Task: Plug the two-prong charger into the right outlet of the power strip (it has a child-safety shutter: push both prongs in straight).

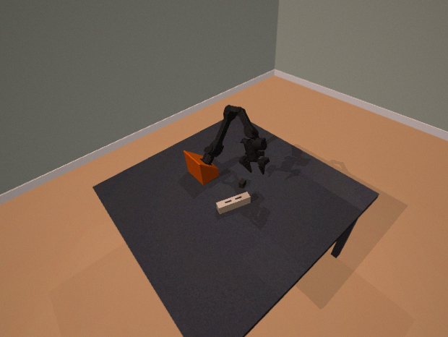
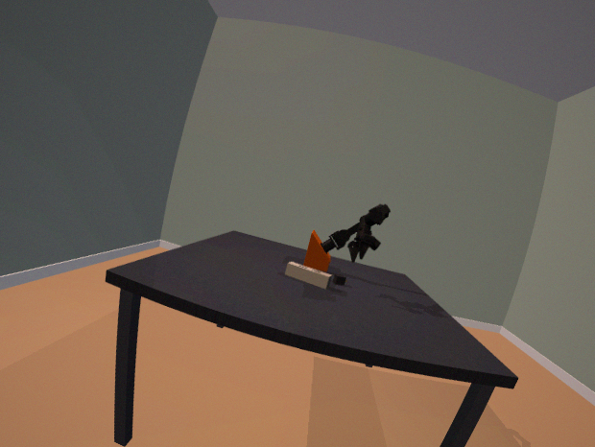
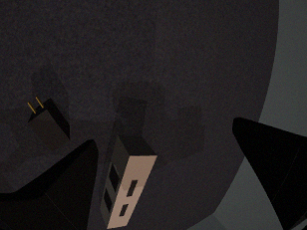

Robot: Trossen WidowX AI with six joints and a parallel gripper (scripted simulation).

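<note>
My gripper tip is 12 cm above the dark charger, 9 cm past it and 3 cm to the left of it.
</note>
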